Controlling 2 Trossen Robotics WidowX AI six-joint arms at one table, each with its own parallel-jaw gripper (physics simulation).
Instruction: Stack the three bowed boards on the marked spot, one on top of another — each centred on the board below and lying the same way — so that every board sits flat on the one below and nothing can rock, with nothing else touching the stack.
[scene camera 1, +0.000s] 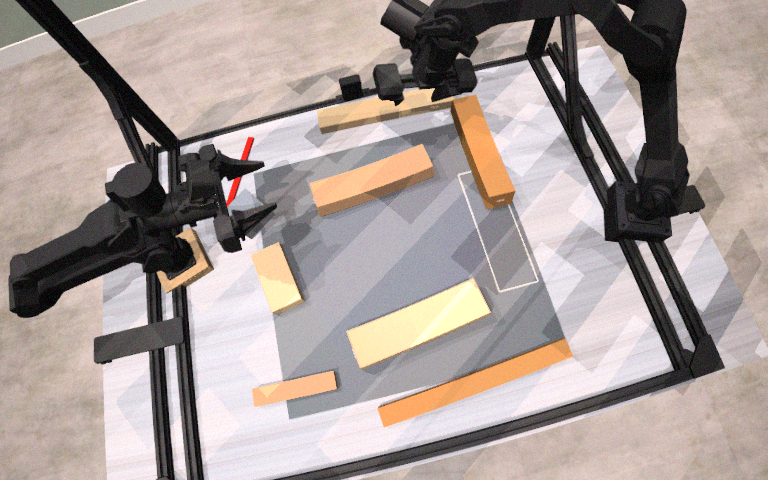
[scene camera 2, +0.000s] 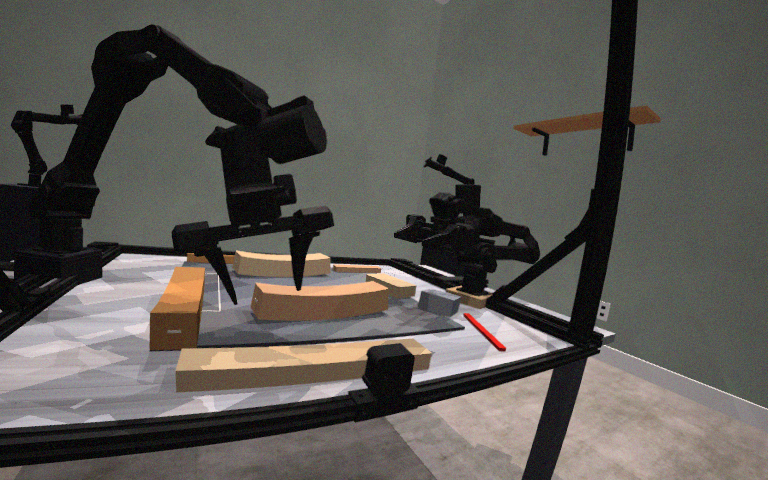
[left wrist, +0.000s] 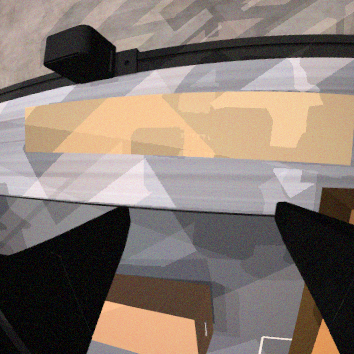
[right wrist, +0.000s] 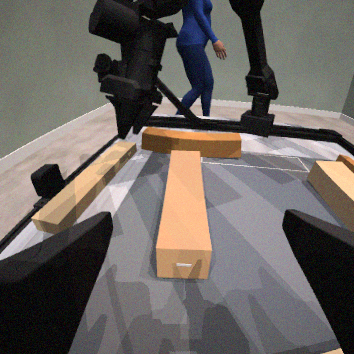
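Pixels of known places: left gripper, fingertip midpoint: (scene camera 1: 413, 102) (scene camera 2: 268, 297) (left wrist: 202, 212) (right wrist: 128, 135); right gripper, fingertip midpoint: (scene camera 1: 270, 183) (scene camera 2: 407, 239) (right wrist: 198, 219); left arm's base, link origin: (scene camera 1: 643, 207) (scene camera 2: 60, 249) (right wrist: 258, 114); right arm's base, link origin: (scene camera 1: 177, 259) (scene camera 2: 472, 291).
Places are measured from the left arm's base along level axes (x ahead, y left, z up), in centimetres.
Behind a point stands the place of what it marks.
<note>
A dark orange bowed board (scene camera 1: 481, 150) @(x 30.4, y -9.0, z -0.8 cm) (scene camera 2: 184, 288) @(x 29.9, y -9.2, z -0.9 cm) (right wrist: 190, 141) @(x 32.7, y -9.2, z -1.5 cm) lies over one end of the white outline (scene camera 1: 518, 286) @(x 21.4, y 16.2, z -5.1 cm) (scene camera 2: 219, 291) @(x 30.2, y 4.7, z -5.1 cm). A salmon bowed board (scene camera 1: 370, 180) @(x 51.0, y 0.0, z -0.9 cm) (scene camera 2: 320, 300) @(x 50.5, y -4.2, z -1.7 cm) (left wrist: 150, 322) @(x 44.7, y -5.8, z -0.5 cm) (right wrist: 184, 200) @(x 53.7, y 0.7, z -0.8 cm) lies on the grey mat, its ends curving up. A pale yellow bowed board (scene camera 1: 419, 322) @(x 38.4, y 25.6, z -0.9 cm) (scene camera 2: 282, 264) @(x 38.9, y 22.2, z -2.0 cm) (right wrist: 335, 185) @(x 36.5, y 20.8, z -1.1 cm) lies apart in scene camera 1's lower middle. My left gripper (scene camera 1: 419, 99) @(x 44.6, y -17.1, z 2.0 cm) (scene camera 2: 267, 296) @(x 44.6, y -17.1, z 2.0 cm) (left wrist: 202, 212) @(x 44.6, y -17.1, z 2.0 cm) is open, above the table near the salmon and orange boards. My right gripper (scene camera 1: 269, 185) @(x 65.9, y 7.7, z 9.2 cm) (scene camera 2: 410, 236) @(x 65.9, y 7.7, z 9.2 cm) (right wrist: 198, 219) @(x 65.9, y 7.7, z 9.2 cm) is open, raised off the salmon board's far end.
A long tan plank (scene camera 1: 362, 113) @(x 56.0, y -17.4, z -3.3 cm) (scene camera 2: 271, 365) @(x 46.9, y -24.0, z -3.3 cm) (left wrist: 190, 125) @(x 48.1, y -21.2, z -3.3 cm) lies by a black camera box (scene camera 1: 350, 87) @(x 59.3, y -22.6, z -1.3 cm) (scene camera 2: 389, 367) @(x 59.3, y -25.3, z -1.6 cm). An orange strip (scene camera 1: 475, 382) @(x 28.0, y 34.0, z -3.3 cm), a short pale block (scene camera 1: 277, 277) @(x 65.2, y 20.9, z -2.4 cm), a small orange block (scene camera 1: 294, 388) @(x 58.1, y 39.6, z -3.6 cm), a red stick (scene camera 1: 240, 169) (scene camera 2: 484, 332) @(x 80.3, y -3.8, z -5.2 cm) and a grey block (scene camera 2: 438, 302) @(x 73.7, y 5.4, z -2.8 cm) lie around.
</note>
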